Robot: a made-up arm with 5 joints. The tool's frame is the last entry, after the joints.
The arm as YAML. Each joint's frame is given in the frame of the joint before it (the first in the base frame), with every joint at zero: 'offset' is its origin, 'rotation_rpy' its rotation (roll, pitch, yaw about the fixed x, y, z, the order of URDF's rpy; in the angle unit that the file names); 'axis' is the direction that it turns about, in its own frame. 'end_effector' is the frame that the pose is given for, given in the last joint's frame.
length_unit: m
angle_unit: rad
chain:
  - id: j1
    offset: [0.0, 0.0, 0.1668]
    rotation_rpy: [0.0, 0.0, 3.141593]
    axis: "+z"
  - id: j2
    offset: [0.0, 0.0, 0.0]
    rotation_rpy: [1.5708, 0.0, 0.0]
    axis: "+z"
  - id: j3
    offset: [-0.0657, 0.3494, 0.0]
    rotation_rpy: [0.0, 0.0, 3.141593]
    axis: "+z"
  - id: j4
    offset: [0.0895, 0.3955, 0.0]
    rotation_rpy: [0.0, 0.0, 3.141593]
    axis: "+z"
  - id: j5
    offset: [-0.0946, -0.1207, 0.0]
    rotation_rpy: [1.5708, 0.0, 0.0]
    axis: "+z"
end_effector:
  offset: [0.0, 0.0, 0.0]
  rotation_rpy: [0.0, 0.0, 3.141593]
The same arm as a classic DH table. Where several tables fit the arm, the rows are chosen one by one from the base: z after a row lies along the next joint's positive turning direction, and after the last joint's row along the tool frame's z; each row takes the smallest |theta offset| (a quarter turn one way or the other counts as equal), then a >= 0, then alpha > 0; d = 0 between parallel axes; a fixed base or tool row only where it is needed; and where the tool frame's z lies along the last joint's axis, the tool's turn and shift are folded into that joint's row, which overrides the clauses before.
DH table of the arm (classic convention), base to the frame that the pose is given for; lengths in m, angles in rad. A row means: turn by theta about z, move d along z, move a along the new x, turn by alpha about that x. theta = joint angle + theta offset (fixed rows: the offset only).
j1: theta offset 0  d 0.1668  a 0  alpha -1.5708
j2: theta offset -1.3849  d 0  a 0.3555  alpha 0
j3: theta offset -0.4084  d 0  a -0.4055  alpha 0
j4: theta offset -1.3482  d 0  a -0.0946  alpha 1.5708
j5: theta offset 3.1416  d 0.1207  a 0  alpha 0

